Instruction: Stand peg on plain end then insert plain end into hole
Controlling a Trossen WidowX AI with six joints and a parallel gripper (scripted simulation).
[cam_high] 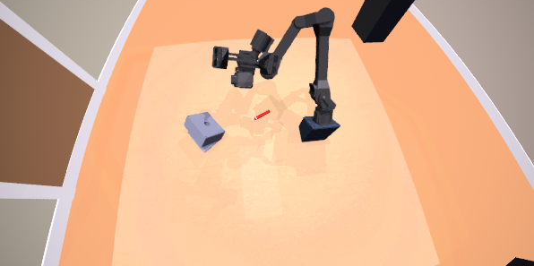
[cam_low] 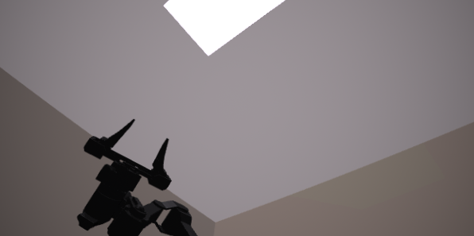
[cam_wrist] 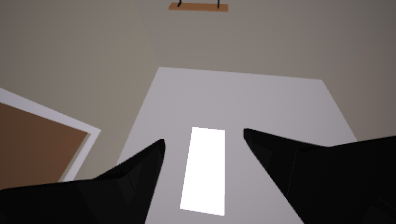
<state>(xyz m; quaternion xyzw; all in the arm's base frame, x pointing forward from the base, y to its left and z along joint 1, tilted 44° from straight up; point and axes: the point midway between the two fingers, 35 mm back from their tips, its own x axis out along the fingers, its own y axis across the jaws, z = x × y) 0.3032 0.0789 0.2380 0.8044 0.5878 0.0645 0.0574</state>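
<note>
My gripper tip is 410 mm above the red peg, 60 mm past it and 40 mm to the left of it. From my gripper tip the other things lie so: grey-blue sloped panel (360 mm below, 180 mm ahead, 10 mm to the right).
</note>
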